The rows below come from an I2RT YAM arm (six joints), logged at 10 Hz.
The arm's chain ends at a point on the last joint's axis. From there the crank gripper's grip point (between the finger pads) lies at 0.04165 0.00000 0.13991 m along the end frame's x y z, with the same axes.
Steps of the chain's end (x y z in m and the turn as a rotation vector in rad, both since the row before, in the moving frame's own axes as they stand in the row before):
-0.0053 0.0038 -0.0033 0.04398 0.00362 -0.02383
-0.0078 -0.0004 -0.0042 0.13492 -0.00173 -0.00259
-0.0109 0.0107 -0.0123 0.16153 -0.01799 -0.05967
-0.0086 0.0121 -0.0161 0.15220 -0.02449 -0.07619
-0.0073 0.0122 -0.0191 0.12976 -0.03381 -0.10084
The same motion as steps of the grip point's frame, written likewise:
-0.0049 -0.0033 -0.0036 0.04398 0.00362 -0.02383
-0.0081 -0.0193 -0.0054 0.13492 -0.00173 -0.00259
-0.0142 -0.0142 -0.0136 0.16153 -0.01799 -0.05967
-0.0130 -0.0122 -0.0170 0.15220 -0.02449 -0.07619
-0.0132 -0.0099 -0.0192 0.12976 -0.03381 -0.10084

